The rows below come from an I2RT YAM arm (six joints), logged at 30 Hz.
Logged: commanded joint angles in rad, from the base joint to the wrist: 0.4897, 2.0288, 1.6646, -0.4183, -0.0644, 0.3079; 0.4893, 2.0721, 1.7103, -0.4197, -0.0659, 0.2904; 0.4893, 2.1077, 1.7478, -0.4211, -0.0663, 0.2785; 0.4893, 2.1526, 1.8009, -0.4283, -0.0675, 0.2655; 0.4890, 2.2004, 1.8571, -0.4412, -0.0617, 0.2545; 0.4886, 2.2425, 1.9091, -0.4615, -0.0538, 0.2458; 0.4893, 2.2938, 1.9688, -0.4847, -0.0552, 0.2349; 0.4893, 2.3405, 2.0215, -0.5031, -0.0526, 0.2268; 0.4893, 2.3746, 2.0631, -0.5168, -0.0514, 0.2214; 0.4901, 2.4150, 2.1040, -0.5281, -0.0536, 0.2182; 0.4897, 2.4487, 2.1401, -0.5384, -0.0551, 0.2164; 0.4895, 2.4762, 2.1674, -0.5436, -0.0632, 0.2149; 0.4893, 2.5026, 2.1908, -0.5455, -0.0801, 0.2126
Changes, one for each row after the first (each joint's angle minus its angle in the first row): -0.0004, 0.0433, 0.0457, -0.0014, -0.0015, -0.0175; -0.0004, 0.0789, 0.0832, -0.0028, -0.0019, -0.0294; -0.0004, 0.1238, 0.1363, -0.0100, -0.0031, -0.0424; -0.0007, 0.1716, 0.1925, -0.0229, 0.0027, -0.0534; -0.0011, 0.2137, 0.2445, -0.0432, 0.0106, -0.0621; -0.0004, 0.2650, 0.3042, -0.0664, 0.0092, -0.0730; -0.0004, 0.3117, 0.3569, -0.0848, 0.0118, -0.0811; -0.0004, 0.3458, 0.3985, -0.0985, 0.0130, -0.0865; 0.0004, 0.3862, 0.4394, -0.1098, 0.0108, -0.0897; 0.0000, 0.4199, 0.4755, -0.1201, 0.0093, -0.0915; -0.0002, 0.4474, 0.5028, -0.1253, 0.0012, -0.0930; -0.0004, 0.4738, 0.5262, -0.1272, -0.0157, -0.0953
